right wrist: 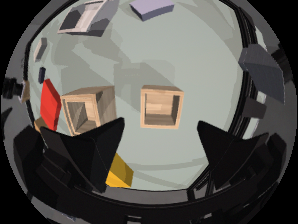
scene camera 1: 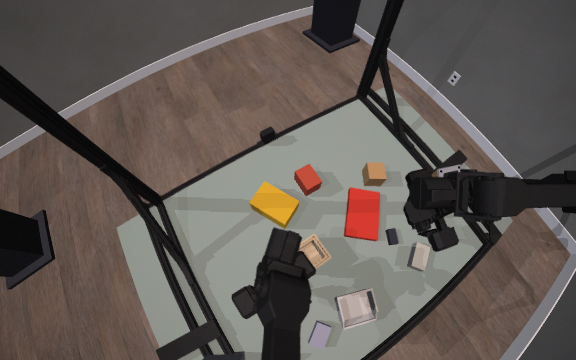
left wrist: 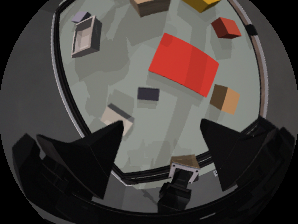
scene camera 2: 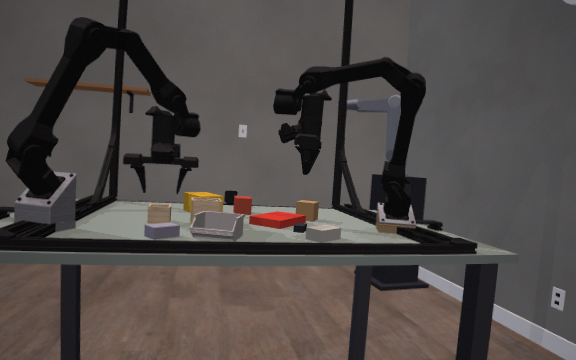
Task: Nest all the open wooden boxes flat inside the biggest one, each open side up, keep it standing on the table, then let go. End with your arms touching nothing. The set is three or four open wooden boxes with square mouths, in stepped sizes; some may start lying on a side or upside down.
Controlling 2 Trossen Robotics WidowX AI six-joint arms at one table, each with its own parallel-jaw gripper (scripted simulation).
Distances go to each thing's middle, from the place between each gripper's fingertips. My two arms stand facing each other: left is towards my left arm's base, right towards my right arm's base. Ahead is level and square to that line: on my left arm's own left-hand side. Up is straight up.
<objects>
My right gripper is now 100 mm above the small wooden box (right wrist: 160, 108). From my right hand the other things lie so: yellow block (scene camera 1: 277, 206): 190 mm behind, 130 mm to the left, 80 mm below; then grey bin (scene camera 1: 360, 309): 190 mm ahead, 130 mm to the left, 80 mm below; then middle-sized wooden box (right wrist: 81, 115): 120 mm to the left, 90 mm below, 10 mm behind.
The red slab (scene camera 1: 362, 216) is 10 cm behind my left hand (scene camera 1: 413, 218), 4 cm to the right of it and 17 cm below it. Round my left hand: yellow block (28 cm behind, 25 cm to the right, 16 cm below); grey bin (10 cm ahead, 24 cm to the right, 16 cm below); middle-sized wooden box (10 cm behind, 25 cm to the right, 16 cm below).
</objects>
